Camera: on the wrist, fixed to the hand. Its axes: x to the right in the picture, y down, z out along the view.
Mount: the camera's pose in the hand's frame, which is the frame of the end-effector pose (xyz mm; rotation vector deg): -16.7 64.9 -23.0 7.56 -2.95 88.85
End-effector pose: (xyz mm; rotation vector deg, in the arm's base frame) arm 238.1 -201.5 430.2 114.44 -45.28 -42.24
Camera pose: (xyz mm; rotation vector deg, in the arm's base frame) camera 228.0 -206.7 500.1 51.72 -114.64 12.12
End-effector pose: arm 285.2 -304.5 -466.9 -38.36 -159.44 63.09
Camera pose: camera 329.4 -255.0 -491.7 122.63 74.39 -53.63
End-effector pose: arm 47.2 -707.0 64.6 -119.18 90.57 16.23
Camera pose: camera -22.2 -717.3 74.4 -19.66 154.89 38.33
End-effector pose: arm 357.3 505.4 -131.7 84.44 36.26 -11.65
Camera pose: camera 369.7 530.8 -66.7 96.91 -38.55 52.98
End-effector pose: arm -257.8 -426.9 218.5 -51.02 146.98 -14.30
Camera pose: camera -291.8 -365.1 225.3 66.55 135.55 5.13
